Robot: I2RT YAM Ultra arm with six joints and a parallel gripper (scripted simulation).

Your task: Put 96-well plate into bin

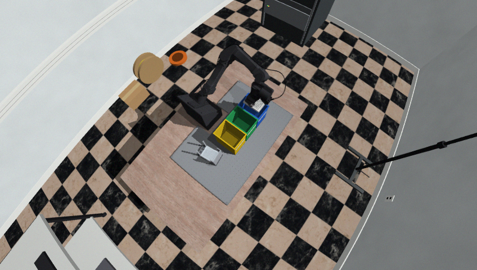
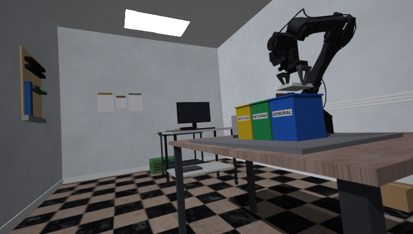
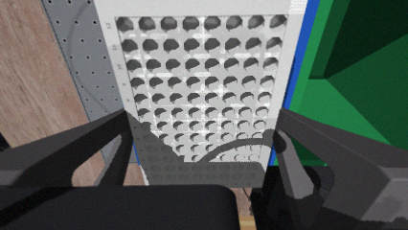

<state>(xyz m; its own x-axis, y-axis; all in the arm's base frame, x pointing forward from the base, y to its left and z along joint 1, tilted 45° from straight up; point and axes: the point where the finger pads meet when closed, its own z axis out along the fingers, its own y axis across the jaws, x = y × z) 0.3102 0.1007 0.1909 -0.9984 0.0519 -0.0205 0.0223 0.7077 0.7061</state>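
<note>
Right now my hand is 10 mm above the 96-well plate. From my hand the other things lie so: blue general bin (140 mm below); then green returns bin (130 mm to the right, 140 mm below); then yellow recycle bin (10 mm behind, 260 mm to the right, 140 mm below).
</note>
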